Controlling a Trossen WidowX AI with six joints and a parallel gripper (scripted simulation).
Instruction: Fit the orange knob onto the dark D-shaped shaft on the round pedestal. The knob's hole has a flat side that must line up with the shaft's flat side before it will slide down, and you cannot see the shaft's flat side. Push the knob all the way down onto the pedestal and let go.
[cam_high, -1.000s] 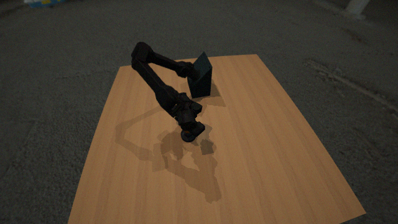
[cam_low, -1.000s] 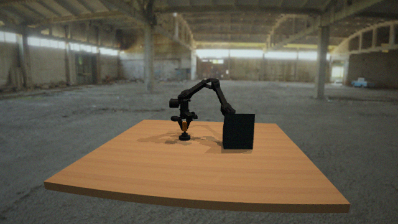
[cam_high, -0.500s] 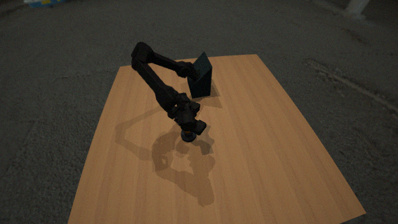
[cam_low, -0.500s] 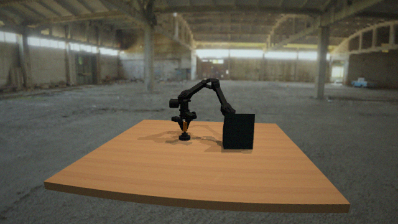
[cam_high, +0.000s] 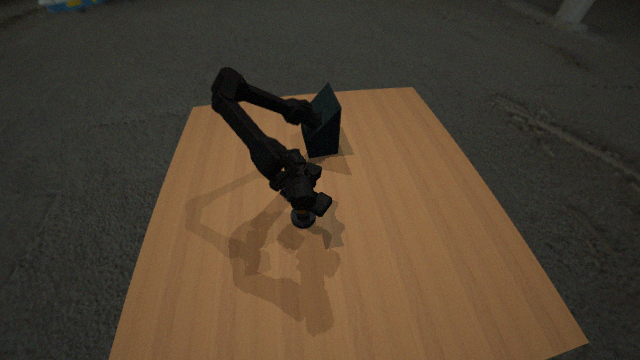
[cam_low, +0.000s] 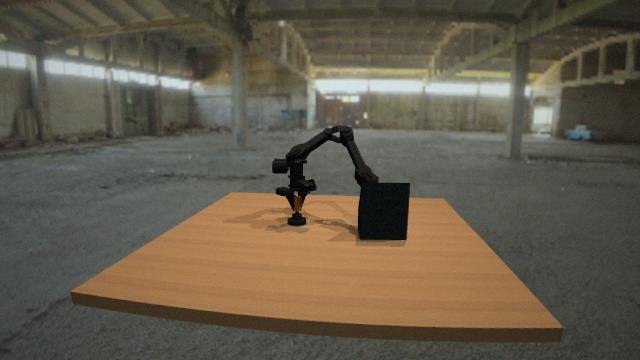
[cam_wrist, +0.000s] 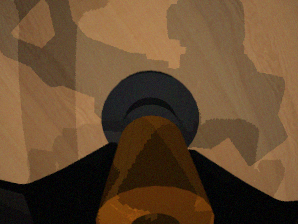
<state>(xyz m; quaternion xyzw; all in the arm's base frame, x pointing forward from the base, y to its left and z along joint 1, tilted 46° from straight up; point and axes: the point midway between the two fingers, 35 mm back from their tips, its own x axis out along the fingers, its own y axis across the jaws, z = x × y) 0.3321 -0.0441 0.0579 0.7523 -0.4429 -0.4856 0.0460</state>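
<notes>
My gripper tip is now 20 mm below the orange knob. Round my gripper tip: dark round pedestal 40 mm below.
</notes>
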